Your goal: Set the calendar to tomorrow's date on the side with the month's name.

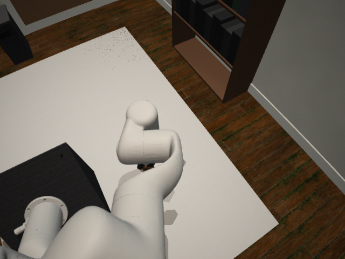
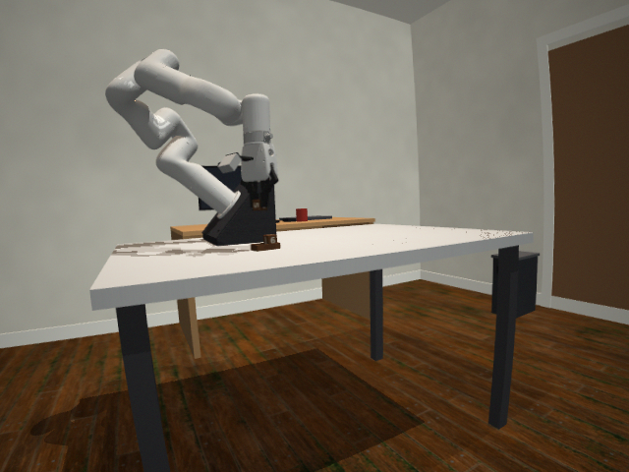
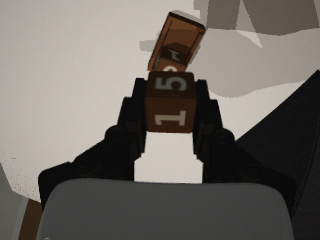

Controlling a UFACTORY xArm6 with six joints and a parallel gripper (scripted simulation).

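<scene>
The brown tray is 20 mm behind my hand, 20 mm to the left of it and 130 mm below it.
</scene>
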